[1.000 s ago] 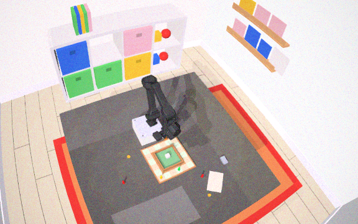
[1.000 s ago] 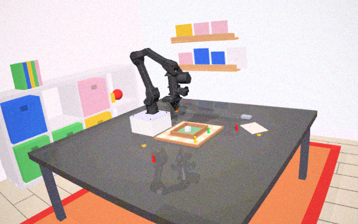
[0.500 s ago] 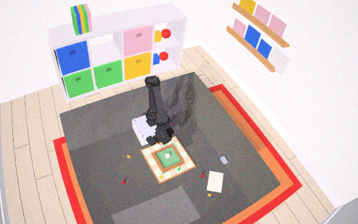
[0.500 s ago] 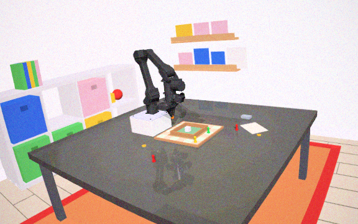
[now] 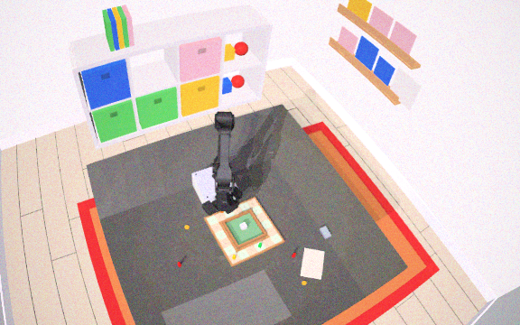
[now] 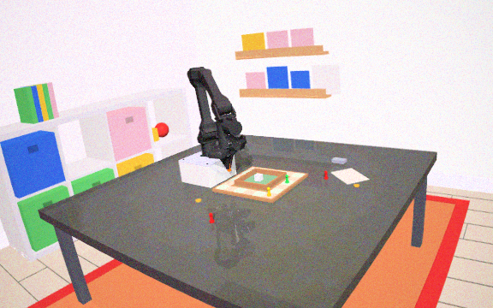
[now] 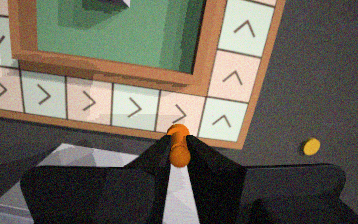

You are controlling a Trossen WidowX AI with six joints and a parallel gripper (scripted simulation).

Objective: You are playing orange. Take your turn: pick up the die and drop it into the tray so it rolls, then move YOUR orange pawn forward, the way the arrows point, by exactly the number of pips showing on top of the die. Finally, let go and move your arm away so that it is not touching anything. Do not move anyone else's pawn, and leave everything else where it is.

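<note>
My gripper tip is now 110 mm short of the white die, 50 mm to the right of it and 50 mm above it. Round my gripper tip: yellow pawn: 210 mm ahead, 80 mm to the right, 50 mm below; then green-felt tray: 120 mm ahead, 50 mm to the left, 70 mm below; then orange pawn: 10 mm above.
</note>
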